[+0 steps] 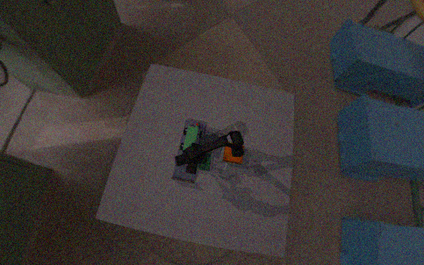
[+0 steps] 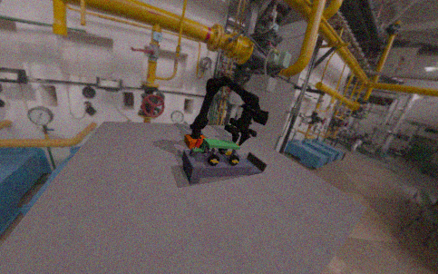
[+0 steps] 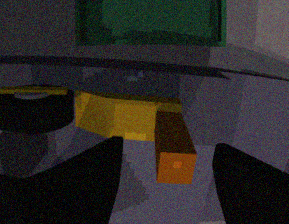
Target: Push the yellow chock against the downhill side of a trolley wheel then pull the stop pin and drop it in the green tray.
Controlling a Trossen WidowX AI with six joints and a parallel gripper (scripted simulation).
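My gripper tip is 20 mm to the left of the yellow chock and 30 mm above it. Round my gripper tip: ramp (30 mm ahead, 130 mm to the right, 70 mm below); then green tray (80 mm behind, 10 mm to the right, 120 mm below); then trolley (30 mm ahead, 140 mm to the right).
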